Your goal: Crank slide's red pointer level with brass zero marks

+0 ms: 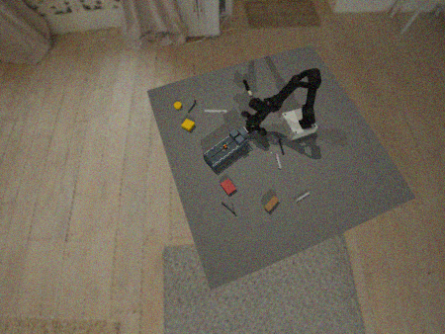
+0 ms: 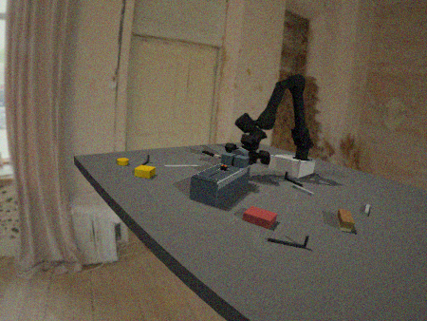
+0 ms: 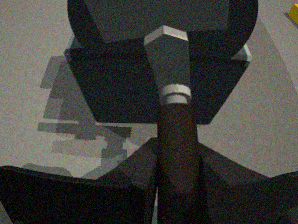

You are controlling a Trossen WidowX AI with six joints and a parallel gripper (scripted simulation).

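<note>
Right now my gripper tip is 20 mm past the dark handle, 10 mm to the left of it and 30 mm below it. From my gripper tip the other things lie so: red pointer 140 mm ahead, 80 mm to the left, 50 mm above; then yellow block 330 mm ahead, 150 mm to the right, 20 mm below; then red block 180 mm ahead, 290 mm to the left, 20 mm below.
</note>
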